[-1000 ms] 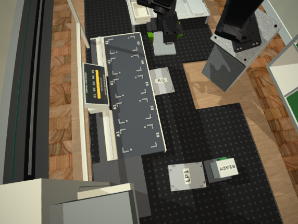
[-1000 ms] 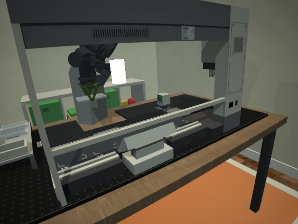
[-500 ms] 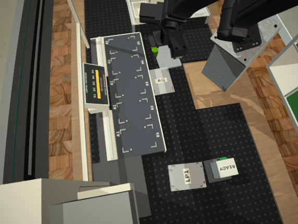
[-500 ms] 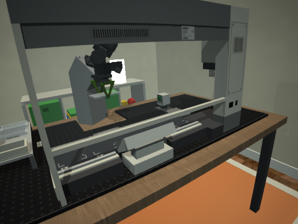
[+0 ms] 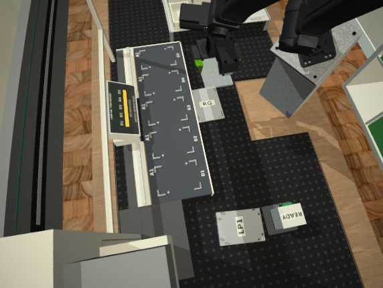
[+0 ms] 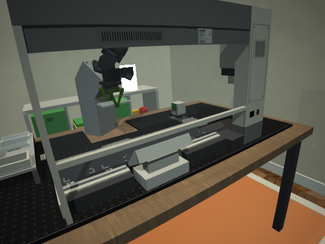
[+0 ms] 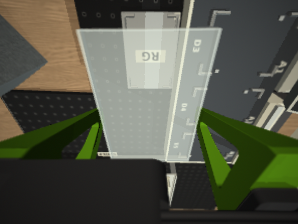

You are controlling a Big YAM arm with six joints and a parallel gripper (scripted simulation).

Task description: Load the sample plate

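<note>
My hand is right at the clear plate lid. From my hand the other things lie so: cream reservoir: 400 mm to the right, 140 mm below, 120 mm ahead; then regrip nest RG: 210 mm below; then shelf label: 340 mm to the right, 210 mm below, 60 mm behind.
</note>
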